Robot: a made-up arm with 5 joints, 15 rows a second.
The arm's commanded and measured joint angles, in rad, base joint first. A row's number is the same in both.
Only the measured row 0 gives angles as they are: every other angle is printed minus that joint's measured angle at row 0.
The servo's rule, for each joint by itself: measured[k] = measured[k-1] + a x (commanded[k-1-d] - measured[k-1]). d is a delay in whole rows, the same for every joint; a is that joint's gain. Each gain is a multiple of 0.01, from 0.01 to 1. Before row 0 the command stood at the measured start. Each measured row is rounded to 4 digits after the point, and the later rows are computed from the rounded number. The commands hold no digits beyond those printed.
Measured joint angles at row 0:
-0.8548, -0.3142, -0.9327, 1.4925, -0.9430
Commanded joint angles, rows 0 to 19:
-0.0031, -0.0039, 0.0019, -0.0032, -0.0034
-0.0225, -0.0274, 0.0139, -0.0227, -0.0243
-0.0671, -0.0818, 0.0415, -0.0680, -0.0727
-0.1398, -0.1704, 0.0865, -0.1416, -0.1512
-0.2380, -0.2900, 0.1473, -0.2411, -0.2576
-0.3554, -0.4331, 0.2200, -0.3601, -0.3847
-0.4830, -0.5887, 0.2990, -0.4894, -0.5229
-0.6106, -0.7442, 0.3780, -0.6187, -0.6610
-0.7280, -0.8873, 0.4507, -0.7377, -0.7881
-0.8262, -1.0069, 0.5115, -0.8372, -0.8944
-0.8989, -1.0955, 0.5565, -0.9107, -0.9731
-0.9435, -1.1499, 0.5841, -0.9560, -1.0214
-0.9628, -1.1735, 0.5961, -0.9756, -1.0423
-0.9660, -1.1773, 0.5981, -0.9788, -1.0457
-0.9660, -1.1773, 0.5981, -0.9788, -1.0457
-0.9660, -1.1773, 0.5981, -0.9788, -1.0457
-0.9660, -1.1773, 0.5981, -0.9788, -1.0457
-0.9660, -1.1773, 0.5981, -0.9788, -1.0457
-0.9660, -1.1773, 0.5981, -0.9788, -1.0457
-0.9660, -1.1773, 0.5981, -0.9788, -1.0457
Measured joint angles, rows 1 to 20:
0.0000, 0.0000, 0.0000, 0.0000, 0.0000
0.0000, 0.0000, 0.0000, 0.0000, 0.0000
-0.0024, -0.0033, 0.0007, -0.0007, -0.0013
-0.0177, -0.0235, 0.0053, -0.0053, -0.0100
-0.0552, -0.0725, 0.0180, -0.0185, -0.0338
-0.1195, -0.1547, 0.0420, -0.0444, -0.0784
-0.2096, -0.2684, 0.0789, -0.0857, -0.1465
-0.3204, -0.4067, 0.1283, -0.1433, -0.2370
-0.4440, -0.5596, 0.1880, -0.2160, -0.3456
-0.5706, -0.7147, 0.2545, -0.3006, -0.4655
-0.6902, -0.8597, 0.3232, -0.3924, -0.5881
-0.7936, -0.9833, 0.3891, -0.4858, -0.7045
-0.8736, -1.0775, 0.4477, -0.5750, -0.8066
-0.9267, -1.1383, 0.4954, -0.6550, -0.8882
-0.9541, -1.1679, 0.5306, -0.7223, -0.9468
-0.9631, -1.1758, 0.5542, -0.7762, -0.9844
-0.9653, -1.1771, 0.5696, -0.8187, -1.0077
-0.9658, -1.1773, 0.5796, -0.8523, -1.0221
-0.9660, -1.1773, 0.5861, -0.8789, -1.0311
-0.9660, -1.1773, 0.5903, -0.8999, -1.0366
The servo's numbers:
d 2
a 0.76 0.84 0.35 0.21 0.38

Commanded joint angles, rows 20 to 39:
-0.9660, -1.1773, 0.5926, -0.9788, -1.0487
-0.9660, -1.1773, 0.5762, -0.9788, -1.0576
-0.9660, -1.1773, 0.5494, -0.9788, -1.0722
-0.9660, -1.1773, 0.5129, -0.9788, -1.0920
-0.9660, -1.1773, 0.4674, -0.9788, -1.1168
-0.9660, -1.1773, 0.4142, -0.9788, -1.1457
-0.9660, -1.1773, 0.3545, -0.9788, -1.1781
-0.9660, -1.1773, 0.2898, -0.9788, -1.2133
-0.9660, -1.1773, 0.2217, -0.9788, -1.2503
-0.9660, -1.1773, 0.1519, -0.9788, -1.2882
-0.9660, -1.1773, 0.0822, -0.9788, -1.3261
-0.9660, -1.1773, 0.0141, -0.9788, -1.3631
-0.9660, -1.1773, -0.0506, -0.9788, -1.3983
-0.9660, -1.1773, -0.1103, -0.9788, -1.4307
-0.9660, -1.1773, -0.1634, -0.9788, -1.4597
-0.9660, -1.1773, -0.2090, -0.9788, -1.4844
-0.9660, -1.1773, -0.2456, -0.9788, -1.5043
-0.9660, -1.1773, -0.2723, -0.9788, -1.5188
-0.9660, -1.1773, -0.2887, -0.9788, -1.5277
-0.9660, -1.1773, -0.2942, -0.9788, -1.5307
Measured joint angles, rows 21 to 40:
-0.9660, -1.1773, 0.5930, -0.9165, -1.0401
-0.9660, -1.1773, 0.5948, -0.9296, -1.0422
-0.9660, -1.1773, 0.5940, -0.9399, -1.0447
-0.9660, -1.1773, 0.5878, -0.9481, -1.0496
-0.9660, -1.1773, 0.5744, -0.9545, -1.0582
-0.9660, -1.1773, 0.5529, -0.9596, -1.0710
-0.9660, -1.1773, 0.5230, -0.9636, -1.0884
-0.9660, -1.1773, 0.4849, -0.9668, -1.1102
-0.9660, -1.1773, 0.4393, -0.9693, -1.1360
-0.9660, -1.1773, 0.3870, -0.9713, -1.1654
-0.9660, -1.1773, 0.3291, -0.9729, -1.1977
-0.9660, -1.1773, 0.2671, -0.9741, -1.2321
-0.9660, -1.1773, 0.2024, -0.9751, -1.2678
-0.9660, -1.1773, 0.1365, -0.9759, -1.3040
-0.9660, -1.1773, 0.0710, -0.9765, -1.3398
-0.9660, -1.1773, 0.0075, -0.9770, -1.3743
-0.9660, -1.1773, -0.0523, -0.9774, -1.4068
-0.9660, -1.1773, -0.1071, -0.9777, -1.4363
-0.9660, -1.1773, -0.1556, -0.9779, -1.4621
-0.9660, -1.1773, -0.1964, -0.9781, -1.4836

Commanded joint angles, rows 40 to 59:
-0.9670, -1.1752, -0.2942, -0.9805, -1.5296
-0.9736, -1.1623, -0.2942, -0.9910, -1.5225
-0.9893, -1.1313, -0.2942, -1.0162, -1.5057
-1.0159, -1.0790, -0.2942, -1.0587, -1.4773
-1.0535, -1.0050, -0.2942, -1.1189, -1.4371
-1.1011, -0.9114, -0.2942, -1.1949, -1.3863
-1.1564, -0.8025, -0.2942, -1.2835, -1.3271
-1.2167, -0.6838, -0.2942, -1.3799, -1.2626
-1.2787, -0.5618, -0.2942, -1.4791, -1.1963
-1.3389, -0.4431, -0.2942, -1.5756, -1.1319
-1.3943, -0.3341, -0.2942, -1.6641, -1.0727
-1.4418, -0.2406, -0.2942, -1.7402, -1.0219
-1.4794, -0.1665, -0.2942, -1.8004, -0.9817
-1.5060, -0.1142, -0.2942, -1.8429, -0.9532
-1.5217, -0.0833, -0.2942, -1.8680, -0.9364
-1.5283, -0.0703, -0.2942, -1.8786, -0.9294
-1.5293, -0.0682, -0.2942, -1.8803, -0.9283
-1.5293, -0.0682, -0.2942, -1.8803, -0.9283
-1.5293, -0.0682, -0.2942, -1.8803, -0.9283
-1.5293, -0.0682, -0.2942, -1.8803, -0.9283
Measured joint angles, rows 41 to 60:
-0.9660, -1.1773, -0.2287, -0.9782, -1.5004
-0.9660, -1.1773, -0.2516, -0.9783, -1.5119
-0.9668, -1.1755, -0.2665, -0.9788, -1.5186
-0.9720, -1.1644, -0.2762, -0.9814, -1.5201
-0.9851, -1.1366, -0.2825, -0.9887, -1.5146
-1.0085, -1.0882, -0.2866, -1.0034, -1.5004
-1.0427, -1.0183, -0.2893, -1.0277, -1.4763
-1.0871, -0.9285, -0.2910, -1.0628, -1.4421
-1.1398, -0.8227, -0.2921, -1.1091, -1.3984
-1.1982, -0.7060, -0.2928, -1.1660, -1.3468
-1.2594, -0.5849, -0.2933, -1.2318, -1.2896
-1.3198, -0.4658, -0.2936, -1.3040, -1.2297
-1.3764, -0.3552, -0.2938, -1.3796, -1.1700
-1.4261, -0.2589, -0.2939, -1.4553, -1.1137
-1.4666, -0.1813, -0.2940, -1.5278, -1.0635
-1.4965, -0.1249, -0.2941, -1.5940, -1.0216
-1.5157, -0.0900, -0.2941, -1.6515, -0.9892
-1.5253, -0.0735, -0.2941, -1.6992, -0.9665
-1.5283, -0.0690, -0.2941, -1.7372, -0.9520
-1.5291, -0.0683, -0.2941, -1.7673, -0.9430

